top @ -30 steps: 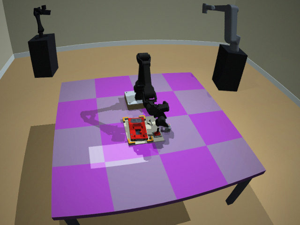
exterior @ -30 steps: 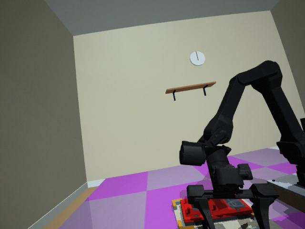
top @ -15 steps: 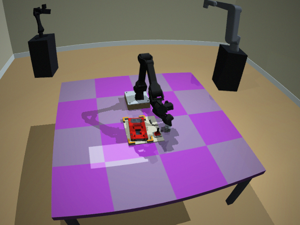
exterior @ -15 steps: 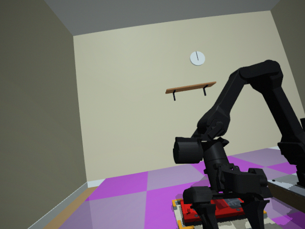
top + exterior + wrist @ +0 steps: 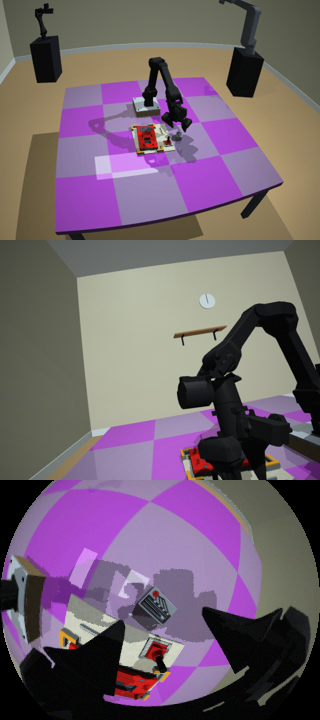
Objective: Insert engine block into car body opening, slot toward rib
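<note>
Right now the grey engine block is 50 mm below my gripper tip.
</note>
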